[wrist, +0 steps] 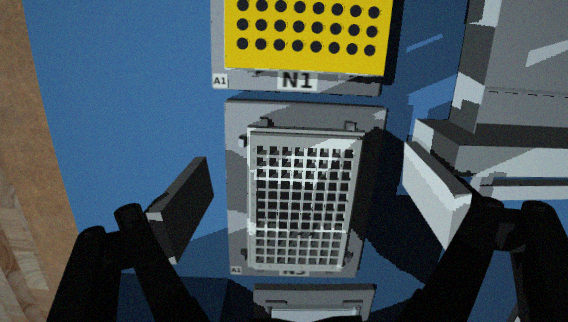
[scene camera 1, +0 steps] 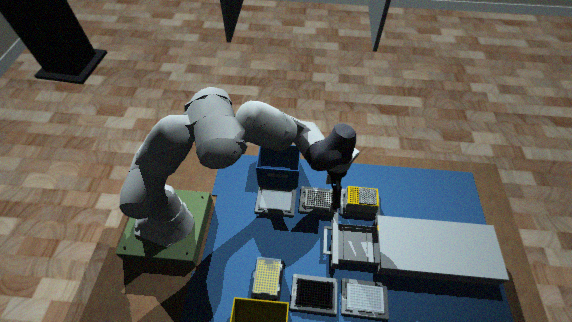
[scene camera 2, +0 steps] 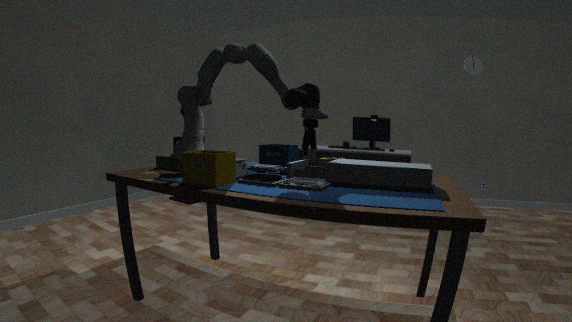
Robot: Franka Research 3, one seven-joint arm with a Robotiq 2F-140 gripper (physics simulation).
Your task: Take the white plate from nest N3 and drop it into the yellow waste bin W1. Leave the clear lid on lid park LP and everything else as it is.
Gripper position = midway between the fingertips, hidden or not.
I see my gripper (wrist: 304,170), a grey box (scene camera 1: 418,248) and a yellow-topped rack (scene camera 1: 359,199).
The yellow-topped rack shows as well in the wrist view (wrist: 356,45).
